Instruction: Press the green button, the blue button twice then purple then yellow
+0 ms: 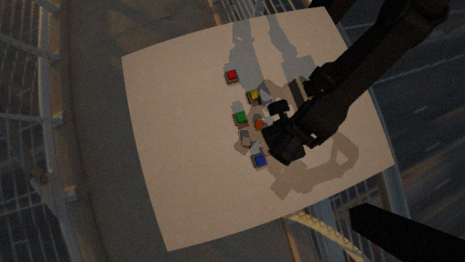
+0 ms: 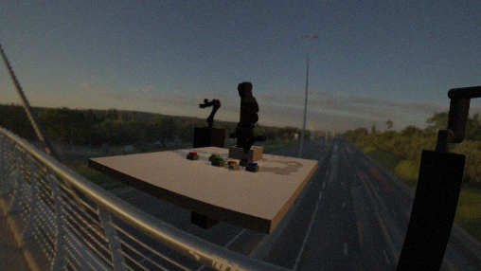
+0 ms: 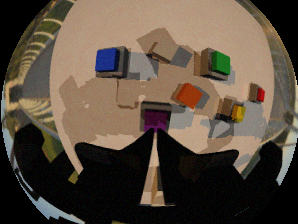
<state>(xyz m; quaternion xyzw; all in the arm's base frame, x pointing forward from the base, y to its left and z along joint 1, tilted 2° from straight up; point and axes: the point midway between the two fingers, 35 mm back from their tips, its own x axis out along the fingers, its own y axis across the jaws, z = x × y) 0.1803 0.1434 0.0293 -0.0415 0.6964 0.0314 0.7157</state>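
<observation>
Now: the purple button 30 mm below my gripper tip. Round my gripper tip: blue button (90 mm to the left, 80 mm ahead, 30 mm below); green button (120 mm ahead, 90 mm to the right, 30 mm below); orange block (50 mm to the right, 50 mm below, 50 mm ahead).
</observation>
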